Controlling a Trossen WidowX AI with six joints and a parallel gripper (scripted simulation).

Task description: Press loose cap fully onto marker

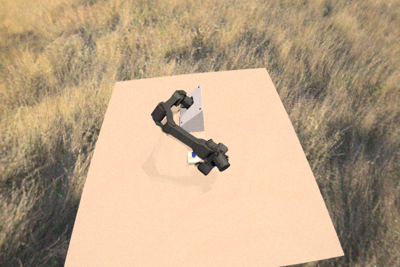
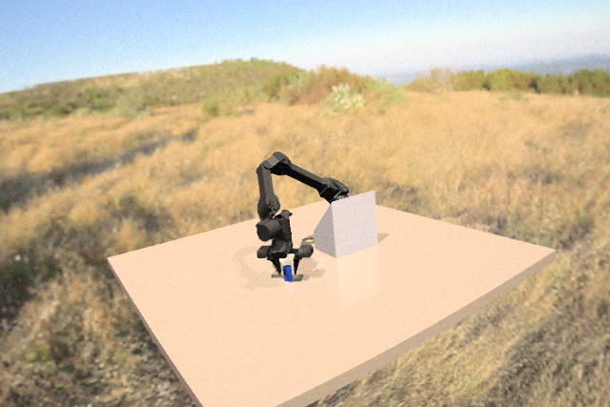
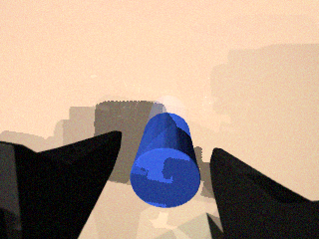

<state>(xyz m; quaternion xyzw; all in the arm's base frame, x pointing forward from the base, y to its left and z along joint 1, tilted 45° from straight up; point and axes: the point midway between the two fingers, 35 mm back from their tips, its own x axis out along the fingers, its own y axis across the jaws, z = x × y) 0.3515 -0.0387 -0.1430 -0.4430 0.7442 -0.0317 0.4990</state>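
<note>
My gripper tip is right at the blue marker cap.
</note>
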